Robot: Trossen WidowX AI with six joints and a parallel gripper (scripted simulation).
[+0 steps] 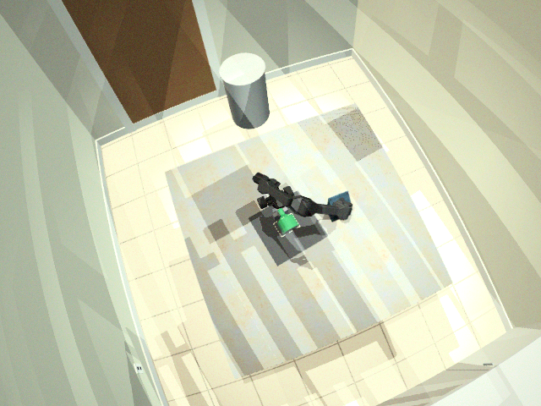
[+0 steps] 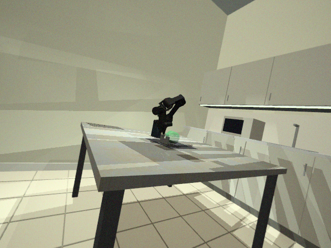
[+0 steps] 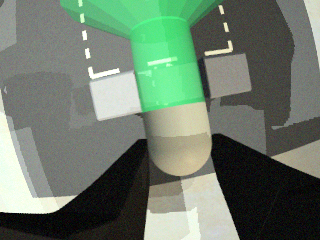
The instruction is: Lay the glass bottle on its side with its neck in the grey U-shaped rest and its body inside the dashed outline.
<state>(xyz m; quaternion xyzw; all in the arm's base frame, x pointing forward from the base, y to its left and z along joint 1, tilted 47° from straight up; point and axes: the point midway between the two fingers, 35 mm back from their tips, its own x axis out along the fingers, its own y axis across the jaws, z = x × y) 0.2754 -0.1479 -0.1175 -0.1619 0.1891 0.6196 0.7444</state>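
The green glass bottle lies 50 mm to the left of my gripper tip and 10 mm below it. Also, from my gripper tip: dark grey mat 110 mm to the left, 70 mm below.
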